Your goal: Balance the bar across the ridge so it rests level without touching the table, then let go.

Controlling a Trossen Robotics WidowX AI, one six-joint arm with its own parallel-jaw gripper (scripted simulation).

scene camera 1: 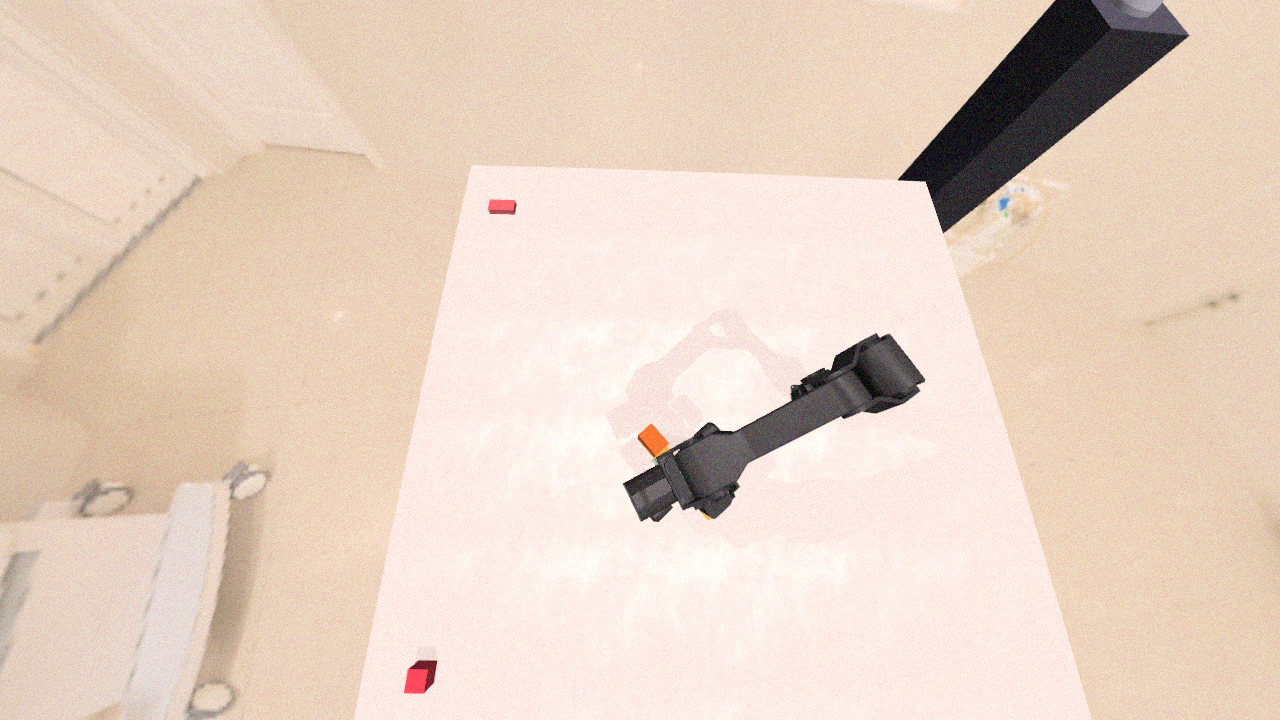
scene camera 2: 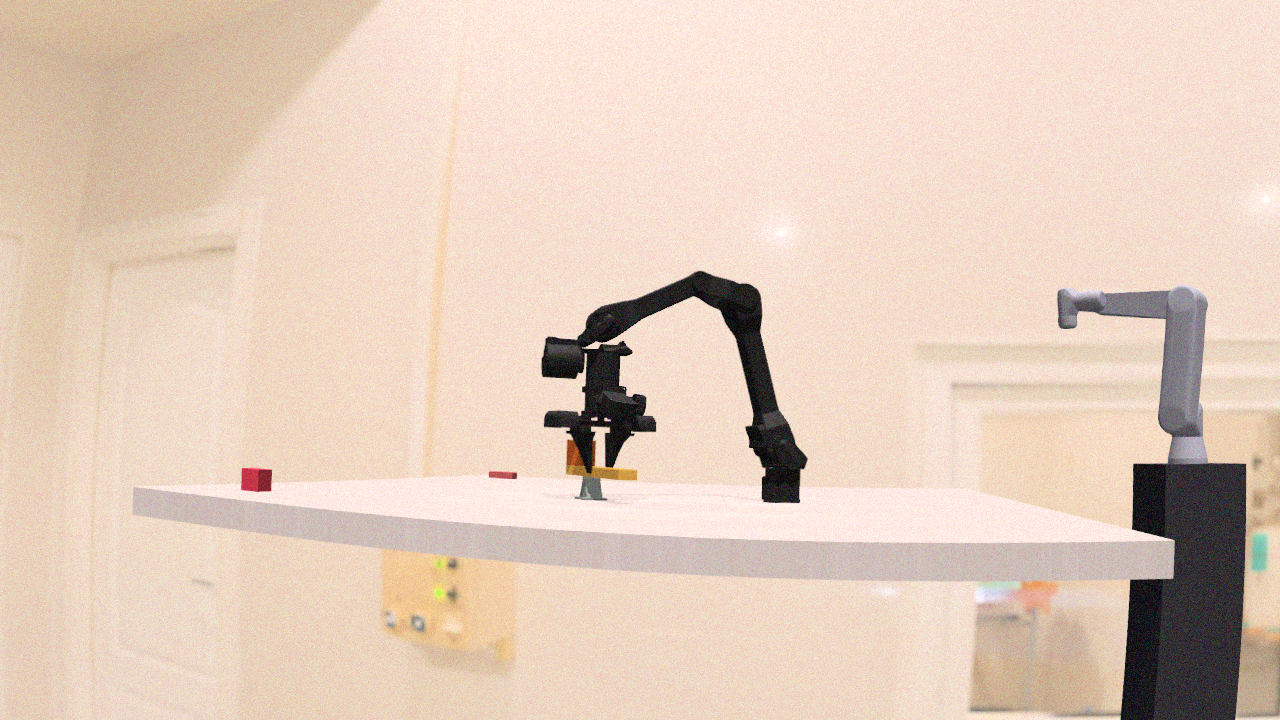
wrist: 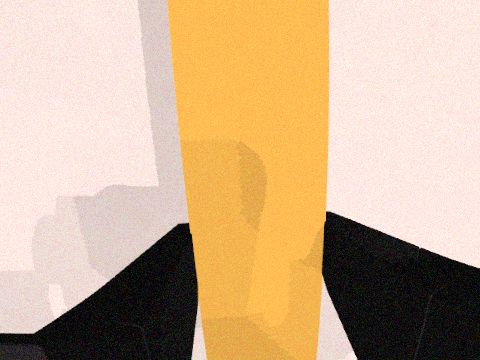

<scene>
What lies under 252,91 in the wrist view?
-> A yellow bar.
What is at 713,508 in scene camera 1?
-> The gripper.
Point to a yellow bar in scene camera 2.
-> At 575,466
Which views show the gripper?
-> Scene camera 1, scene camera 2 and the wrist view: all of them.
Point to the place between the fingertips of the gripper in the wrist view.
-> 255,233
</scene>
